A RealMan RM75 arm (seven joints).
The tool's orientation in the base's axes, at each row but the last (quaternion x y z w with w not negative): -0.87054 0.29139 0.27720 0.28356; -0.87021 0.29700 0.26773 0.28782; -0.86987 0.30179 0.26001 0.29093; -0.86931 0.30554 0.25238 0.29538; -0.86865 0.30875 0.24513 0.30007; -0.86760 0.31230 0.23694 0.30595; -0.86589 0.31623 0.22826 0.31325; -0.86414 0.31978 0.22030 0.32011; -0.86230 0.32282 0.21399 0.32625; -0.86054 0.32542 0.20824 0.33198
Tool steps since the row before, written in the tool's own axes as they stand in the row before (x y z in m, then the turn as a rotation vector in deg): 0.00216 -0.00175 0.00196 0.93 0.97 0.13; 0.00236 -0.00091 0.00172 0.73 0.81 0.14; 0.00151 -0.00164 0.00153 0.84 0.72 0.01; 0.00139 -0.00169 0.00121 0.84 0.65 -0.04; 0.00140 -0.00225 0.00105 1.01 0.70 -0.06; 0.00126 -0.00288 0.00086 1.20 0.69 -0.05; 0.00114 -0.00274 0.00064 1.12 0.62 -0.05; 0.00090 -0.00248 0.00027 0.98 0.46 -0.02; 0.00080 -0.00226 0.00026 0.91 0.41 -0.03; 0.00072 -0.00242 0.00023 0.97 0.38 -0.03
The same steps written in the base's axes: 0.00200 0.00170 -0.00216 -0.06 -0.89 -1.01; 0.00171 0.00088 -0.00238 -0.09 -0.71 -0.84; 0.00172 0.00151 -0.00144 0.08 -0.77 -0.79; 0.00179 0.00136 -0.00110 0.14 -0.76 -0.73; 0.00225 0.00158 -0.00076 0.23 -0.87 -0.83; 0.00266 0.00186 -0.00026 0.37 -0.94 -0.95; 0.00256 0.00163 -0.00003 0.36 -0.86 -0.88; 0.00230 0.00128 0.00031 0.37 -0.69 -0.75; 0.00209 0.00116 0.00031 0.36 -0.64 -0.68; 0.00216 0.00123 0.00048 0.42 -0.65 -0.70
